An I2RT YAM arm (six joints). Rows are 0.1 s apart.
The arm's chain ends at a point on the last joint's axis. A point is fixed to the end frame.
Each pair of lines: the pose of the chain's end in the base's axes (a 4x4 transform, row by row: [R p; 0 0 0 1], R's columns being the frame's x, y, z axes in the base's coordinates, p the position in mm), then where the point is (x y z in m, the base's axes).
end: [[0.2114 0.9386 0.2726 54.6], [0.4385 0.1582 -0.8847 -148.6], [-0.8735 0.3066 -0.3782 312.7], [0 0 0 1]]
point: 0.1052 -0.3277 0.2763
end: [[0.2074 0.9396 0.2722 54.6], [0.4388 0.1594 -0.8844 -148.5], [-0.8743 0.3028 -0.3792 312.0], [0 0 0 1]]
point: 0.1053 -0.3275 0.2754
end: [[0.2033 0.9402 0.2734 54.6], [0.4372 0.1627 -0.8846 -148.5], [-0.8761 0.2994 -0.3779 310.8], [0 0 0 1]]
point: 0.1057 -0.3275 0.2744
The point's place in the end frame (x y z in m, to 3 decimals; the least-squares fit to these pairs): -0.036 0.008 0.186
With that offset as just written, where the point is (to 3 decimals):
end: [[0.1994 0.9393 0.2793 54.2], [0.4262 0.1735 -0.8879 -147.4], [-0.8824 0.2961 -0.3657 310.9], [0 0 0 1]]
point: 0.106 -0.327 0.277
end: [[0.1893 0.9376 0.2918 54.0], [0.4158 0.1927 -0.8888 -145.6], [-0.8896 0.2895 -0.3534 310.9], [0 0 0 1]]
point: 0.109 -0.324 0.280
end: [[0.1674 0.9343 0.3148 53.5], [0.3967 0.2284 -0.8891 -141.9], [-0.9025 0.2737 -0.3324 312.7], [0 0 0 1]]
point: 0.114 -0.320 0.286
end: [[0.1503 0.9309 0.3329 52.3], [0.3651 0.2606 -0.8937 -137.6], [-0.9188 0.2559 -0.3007 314.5], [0 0 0 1]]
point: 0.116 -0.315 0.294
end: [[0.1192 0.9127 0.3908 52.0], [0.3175 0.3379 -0.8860 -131.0], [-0.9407 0.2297 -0.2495 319.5], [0 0 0 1]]
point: 0.128 -0.305 0.309
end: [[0.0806 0.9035 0.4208 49.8], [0.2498 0.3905 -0.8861 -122.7], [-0.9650 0.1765 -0.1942 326.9], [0 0 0 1]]
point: 0.132 -0.293 0.327
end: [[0.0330 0.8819 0.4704 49.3], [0.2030 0.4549 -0.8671 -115.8], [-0.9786 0.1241 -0.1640 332.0], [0 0 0 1]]
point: 0.143 -0.281 0.338
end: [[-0.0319 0.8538 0.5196 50.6], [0.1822 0.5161 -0.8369 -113.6], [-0.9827 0.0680 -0.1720 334.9], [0 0 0 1]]
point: 0.155 -0.272 0.339
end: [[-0.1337 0.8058 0.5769 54.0], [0.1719 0.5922 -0.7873 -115.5], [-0.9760 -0.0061 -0.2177 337.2], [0 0 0 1]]
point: 0.173 -0.263 0.332
